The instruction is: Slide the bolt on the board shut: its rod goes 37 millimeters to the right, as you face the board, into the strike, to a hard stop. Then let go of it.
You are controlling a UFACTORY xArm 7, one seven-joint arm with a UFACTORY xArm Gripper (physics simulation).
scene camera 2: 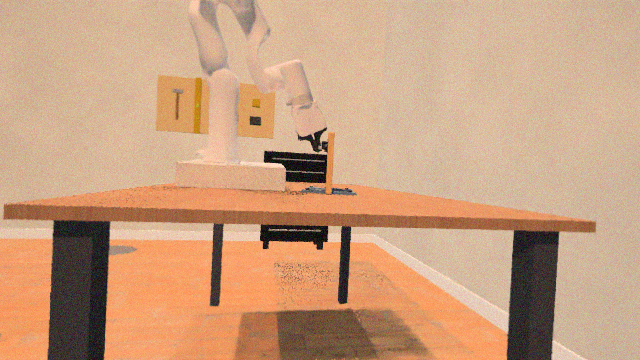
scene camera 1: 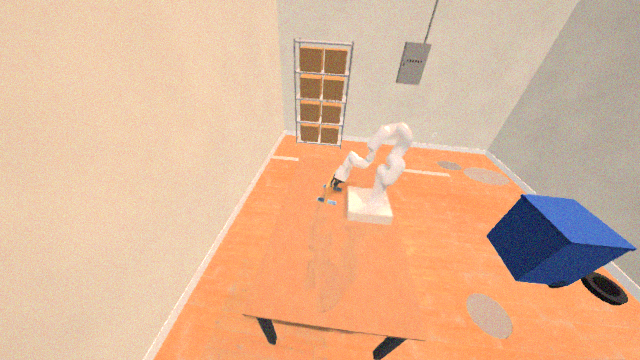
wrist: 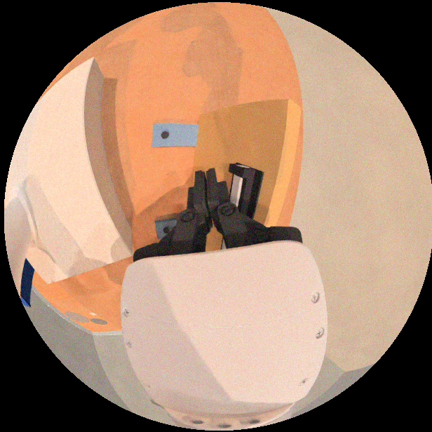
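Seen in the pictures: gripper, fingertip midpoint: [scene camera 2: 318, 151] [scene camera 1: 334, 186]; arm's base, link origin: [scene camera 2: 221, 162] [scene camera 1: 375, 201].
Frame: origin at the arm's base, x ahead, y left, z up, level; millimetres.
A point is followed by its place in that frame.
Observation:
The upright tan board [scene camera 1: 328, 189] @(y 28, x 375, z 56 mm) [scene camera 2: 330, 167] @(y -202, x 363, z -3 mm) [wrist: 240, 125] stands on blue feet. On its face the bolt's black housing [wrist: 250, 192] shows in the wrist view, with a light strip of the bolt's rod [wrist: 236, 190] inside it. The bolt's knob does not show; the right finger and gripper body cover the lower part of the bolt. How far the rod is slid cannot be told. My gripper [scene camera 1: 337, 188] @(y -24, x 335, z 55 mm) [scene camera 2: 319, 149] @(y -24, x 335, z 55 mm) [wrist: 207, 182] is shut and empty. Its fingertips are in front of the board's face, beside the housing in the wrist view.
The blue feet [scene camera 1: 330, 202] @(y 31, x 348, z -75 mm) [scene camera 2: 345, 191] @(y -187, x 414, z -73 mm) [wrist: 175, 135] lie on the wooden table [scene camera 2: 425, 207] @(y -482, x 540, z -83 mm). The arm's white base block [scene camera 1: 369, 216] @(y 162, x 43, z -14 mm) [scene camera 2: 230, 176] @(y -160, x 66, z -46 mm) [wrist: 60, 200] stands close to the board. A blue box [scene camera 1: 545, 240] and a shelf rack [scene camera 1: 321, 73] show in scene camera 1.

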